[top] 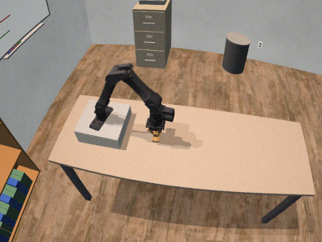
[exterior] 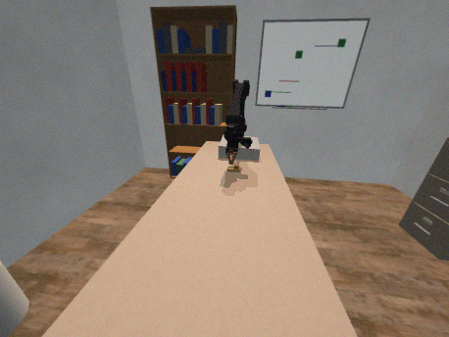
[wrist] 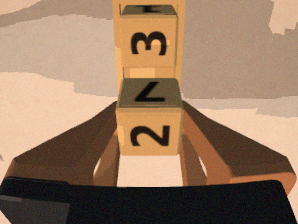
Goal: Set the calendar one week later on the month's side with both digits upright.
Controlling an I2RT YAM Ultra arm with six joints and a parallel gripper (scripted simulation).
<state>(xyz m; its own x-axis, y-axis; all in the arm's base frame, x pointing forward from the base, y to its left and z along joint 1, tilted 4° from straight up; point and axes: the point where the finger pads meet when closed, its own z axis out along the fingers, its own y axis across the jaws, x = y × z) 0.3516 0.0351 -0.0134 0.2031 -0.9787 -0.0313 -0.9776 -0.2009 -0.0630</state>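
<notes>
The calendar tray lies 2 cm to the left of my hand and 5 cm below it. Round my hand: wooden digit cube (1 cm behind, 3 cm to the left, 4 cm below).
</notes>
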